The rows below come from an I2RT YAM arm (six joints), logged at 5 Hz.
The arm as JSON. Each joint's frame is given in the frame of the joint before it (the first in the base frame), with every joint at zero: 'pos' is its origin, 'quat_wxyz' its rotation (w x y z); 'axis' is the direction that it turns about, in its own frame. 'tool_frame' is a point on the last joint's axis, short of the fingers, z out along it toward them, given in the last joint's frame.
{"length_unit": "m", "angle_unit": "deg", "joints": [
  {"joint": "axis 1", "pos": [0.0, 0.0, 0.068], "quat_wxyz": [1.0, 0.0, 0.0, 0.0], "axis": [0.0, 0.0, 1.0]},
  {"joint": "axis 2", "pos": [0.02, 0.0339, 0.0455], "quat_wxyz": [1.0, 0.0, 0.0, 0.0], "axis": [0.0, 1.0, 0.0]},
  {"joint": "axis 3", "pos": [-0.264, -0.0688, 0.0], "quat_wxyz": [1.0, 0.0, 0.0, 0.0], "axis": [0.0, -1.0, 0.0]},
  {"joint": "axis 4", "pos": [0.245, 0.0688, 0.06], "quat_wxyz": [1.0, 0.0, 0.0, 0.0], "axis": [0.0, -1.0, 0.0]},
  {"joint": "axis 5", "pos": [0.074, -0.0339, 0.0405], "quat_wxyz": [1.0, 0.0, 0.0, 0.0], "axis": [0.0, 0.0, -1.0]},
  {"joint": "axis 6", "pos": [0.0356, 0.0, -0.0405], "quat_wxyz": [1.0, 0.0, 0.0, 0.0], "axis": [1.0, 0.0, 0.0]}
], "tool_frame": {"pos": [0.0, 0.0, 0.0], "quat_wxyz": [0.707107, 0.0, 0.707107, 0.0]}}
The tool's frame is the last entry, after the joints.
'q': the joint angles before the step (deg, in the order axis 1, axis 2, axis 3, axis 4, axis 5, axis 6). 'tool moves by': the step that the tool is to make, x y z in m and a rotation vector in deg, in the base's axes. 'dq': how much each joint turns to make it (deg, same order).
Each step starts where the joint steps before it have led.
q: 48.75 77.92 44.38 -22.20 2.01 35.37
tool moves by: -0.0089 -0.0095 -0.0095 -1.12 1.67 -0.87
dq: 0.11 -1.72 -3.09 -0.61 0.11 1.11
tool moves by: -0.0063 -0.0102 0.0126 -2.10 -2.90 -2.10
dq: 0.16 -4.11 0.04 -3.83 4.22 -0.01
